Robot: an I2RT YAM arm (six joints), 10 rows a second.
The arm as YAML. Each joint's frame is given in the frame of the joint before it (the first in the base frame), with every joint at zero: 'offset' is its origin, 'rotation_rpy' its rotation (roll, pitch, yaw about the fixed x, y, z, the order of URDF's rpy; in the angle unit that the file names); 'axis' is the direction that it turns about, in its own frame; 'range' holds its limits. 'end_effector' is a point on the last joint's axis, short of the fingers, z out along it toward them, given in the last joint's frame.
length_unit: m
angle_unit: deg
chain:
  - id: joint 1
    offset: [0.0, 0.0, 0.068]
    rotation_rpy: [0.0, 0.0, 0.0]
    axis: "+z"
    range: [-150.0, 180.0]
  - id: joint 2
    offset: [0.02, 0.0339, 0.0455]
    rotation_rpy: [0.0, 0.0, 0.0]
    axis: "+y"
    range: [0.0, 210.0]
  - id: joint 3
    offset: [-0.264, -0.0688, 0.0]
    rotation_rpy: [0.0, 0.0, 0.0]
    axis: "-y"
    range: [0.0, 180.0]
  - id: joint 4
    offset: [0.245, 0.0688, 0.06]
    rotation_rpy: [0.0, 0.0, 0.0]
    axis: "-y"
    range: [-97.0, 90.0]
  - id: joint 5
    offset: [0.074, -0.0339, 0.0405]
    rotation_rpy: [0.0, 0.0, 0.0]
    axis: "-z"
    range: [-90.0, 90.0]
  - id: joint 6
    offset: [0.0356, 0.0, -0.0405]
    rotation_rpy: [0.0, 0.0, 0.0]
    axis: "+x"
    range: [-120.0, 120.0]
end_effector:
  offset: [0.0, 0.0, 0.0]
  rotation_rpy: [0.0, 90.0, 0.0]
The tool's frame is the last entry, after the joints.
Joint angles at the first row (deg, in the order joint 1, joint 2, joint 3, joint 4, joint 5, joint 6):
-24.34 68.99 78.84 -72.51 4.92 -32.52
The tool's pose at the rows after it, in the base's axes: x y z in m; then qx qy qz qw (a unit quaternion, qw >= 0):
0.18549 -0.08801 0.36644 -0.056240 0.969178 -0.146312 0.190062
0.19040 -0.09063 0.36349 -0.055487 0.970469 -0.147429 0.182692
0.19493 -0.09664 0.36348 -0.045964 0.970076 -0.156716 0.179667
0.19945 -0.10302 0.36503 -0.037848 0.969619 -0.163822 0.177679
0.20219 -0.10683 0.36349 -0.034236 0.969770 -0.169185 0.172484
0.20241 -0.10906 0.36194 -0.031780 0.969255 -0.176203 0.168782
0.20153 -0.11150 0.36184 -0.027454 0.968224 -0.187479 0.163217
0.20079 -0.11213 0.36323 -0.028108 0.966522 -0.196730 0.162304
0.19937 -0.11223 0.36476 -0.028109 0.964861 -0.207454 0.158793
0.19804 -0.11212 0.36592 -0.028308 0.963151 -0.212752 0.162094
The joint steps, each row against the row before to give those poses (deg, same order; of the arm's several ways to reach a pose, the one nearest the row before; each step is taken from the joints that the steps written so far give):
-0.27 -0.08 0.61 -0.61 -0.44 0.18
0.00 1.13 0.09 0.34 0.52 0.00
-0.78 1.23 0.70 0.79 0.97 0.09
-0.88 1.41 1.23 0.45 0.62 -0.09
-0.45 0.80 0.18 0.43 0.70 -0.18
-0.35 0.09 -0.35 0.53 0.79 -0.26
-0.44 -0.01 -0.09 0.27 1.32 -0.27
-0.09 -0.17 0.09 0.26 0.88 -0.44
0.00 -0.26 0.09 0.00 1.23 -0.35
-0.09 -0.44 -0.18 0.44 0.27 -0.26

